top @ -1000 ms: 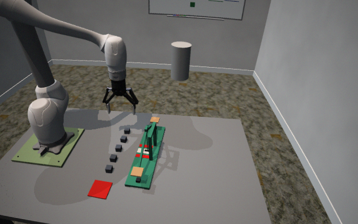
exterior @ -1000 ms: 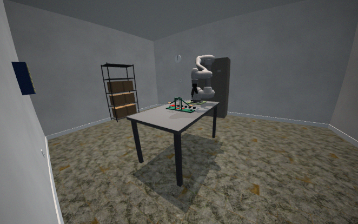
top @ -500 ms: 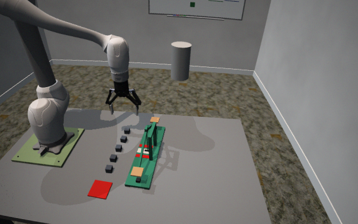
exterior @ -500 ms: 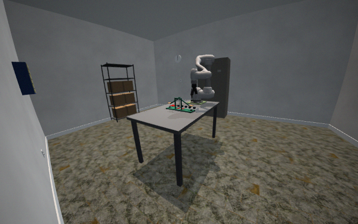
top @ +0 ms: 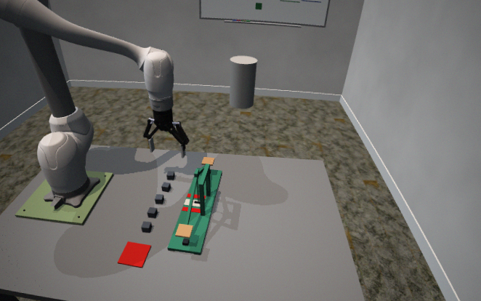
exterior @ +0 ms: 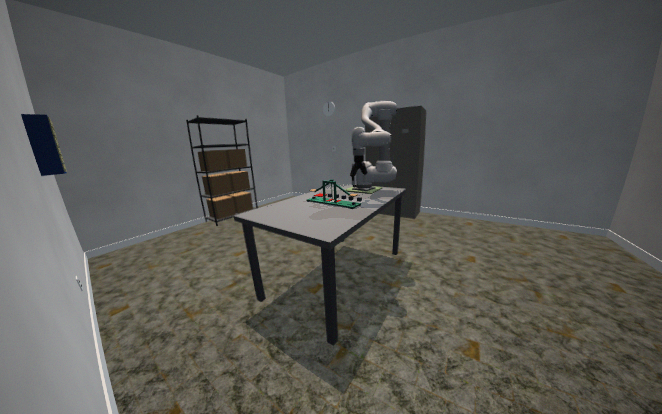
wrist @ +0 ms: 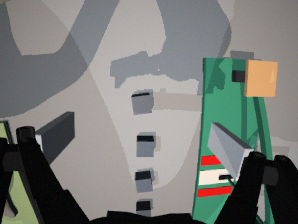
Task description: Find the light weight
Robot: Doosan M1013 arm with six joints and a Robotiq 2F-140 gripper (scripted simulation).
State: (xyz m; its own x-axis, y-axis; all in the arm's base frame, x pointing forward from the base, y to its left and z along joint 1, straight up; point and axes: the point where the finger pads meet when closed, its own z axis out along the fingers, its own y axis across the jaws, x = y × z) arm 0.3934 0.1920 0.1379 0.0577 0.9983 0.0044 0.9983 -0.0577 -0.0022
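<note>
My gripper is now 140 mm above the dark weight. The rest, counted from my hand: green rocker balance 170 mm ahead, 140 mm to the right, 60 mm below; then red dish 20 mm ahead, 420 mm to the right, 150 mm below.
</note>
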